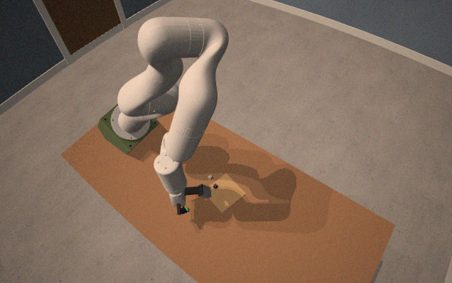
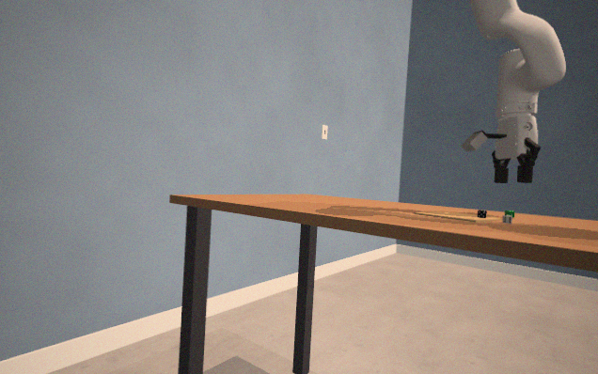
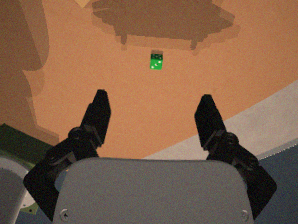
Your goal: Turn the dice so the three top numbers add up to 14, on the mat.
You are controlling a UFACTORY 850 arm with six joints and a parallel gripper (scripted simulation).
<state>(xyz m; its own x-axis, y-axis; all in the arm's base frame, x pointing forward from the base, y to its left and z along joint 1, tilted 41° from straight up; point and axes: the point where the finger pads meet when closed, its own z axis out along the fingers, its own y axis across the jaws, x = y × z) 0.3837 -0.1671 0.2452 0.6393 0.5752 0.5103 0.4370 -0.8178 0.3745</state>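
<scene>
Right now the green die is 90 mm below my hand. The rest, counted from my hand: white die: 190 mm to the left, 90 mm below; black die: 160 mm to the left, 80 mm below, 50 mm ahead; mat: 160 mm to the left, 90 mm below, 90 mm ahead.
</scene>
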